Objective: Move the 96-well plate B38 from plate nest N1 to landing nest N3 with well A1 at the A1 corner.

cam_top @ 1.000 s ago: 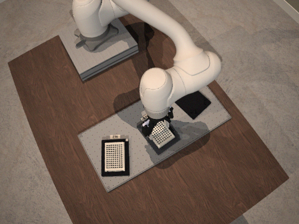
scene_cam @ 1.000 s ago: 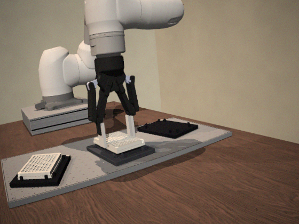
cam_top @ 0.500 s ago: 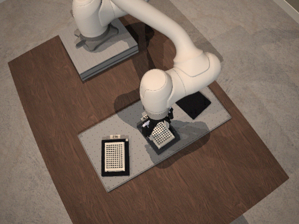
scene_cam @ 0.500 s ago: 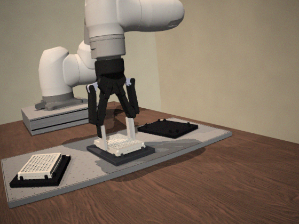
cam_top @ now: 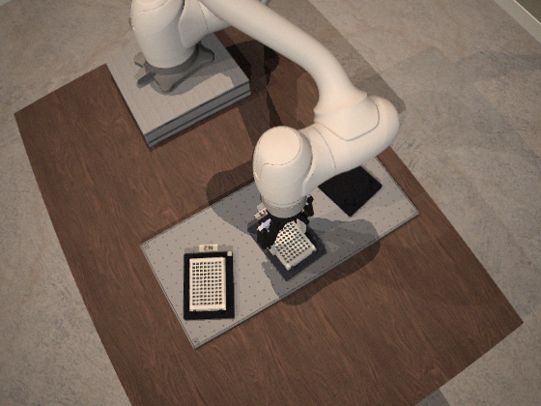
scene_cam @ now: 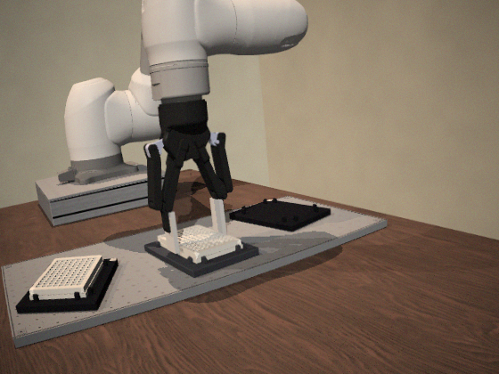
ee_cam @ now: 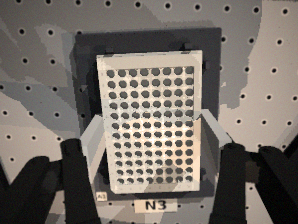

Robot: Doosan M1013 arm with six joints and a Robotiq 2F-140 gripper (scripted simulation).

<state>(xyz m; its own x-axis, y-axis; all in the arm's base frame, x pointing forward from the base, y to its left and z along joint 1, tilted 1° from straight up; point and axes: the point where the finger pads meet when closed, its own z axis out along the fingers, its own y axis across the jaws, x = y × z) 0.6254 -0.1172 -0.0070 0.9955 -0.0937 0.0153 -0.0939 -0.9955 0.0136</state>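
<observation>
Now: the white 96-well plate B38 2 cm below my hand. Also, from my hand: N3 label: 10 cm behind, 1 cm to the left, 4 cm below; N2 label: 12 cm behind, 15 cm to the right, 4 cm below; dark grey landing nest N3: 4 cm below.
</observation>
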